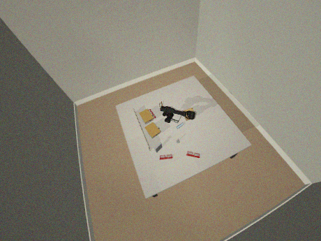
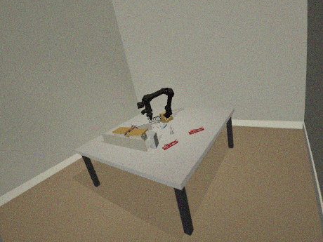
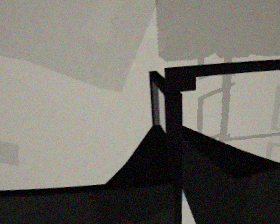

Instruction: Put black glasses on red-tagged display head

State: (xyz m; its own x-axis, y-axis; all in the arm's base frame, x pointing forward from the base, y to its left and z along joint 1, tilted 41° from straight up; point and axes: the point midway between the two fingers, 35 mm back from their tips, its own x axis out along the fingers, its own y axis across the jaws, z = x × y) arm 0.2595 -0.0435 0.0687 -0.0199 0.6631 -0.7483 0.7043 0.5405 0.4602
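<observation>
Now: the pale blue piece 10 cm below my gripper tip, 9 cm behind it and 7 cm to the left of it. Round my gripper tip: grey block (26 cm to the left, 25 cm ahead, 6 cm below); then upright post (25 cm to the left, 9 cm below); then long base (37 cm ahead, 6 cm below, 5 cm to the right).
</observation>
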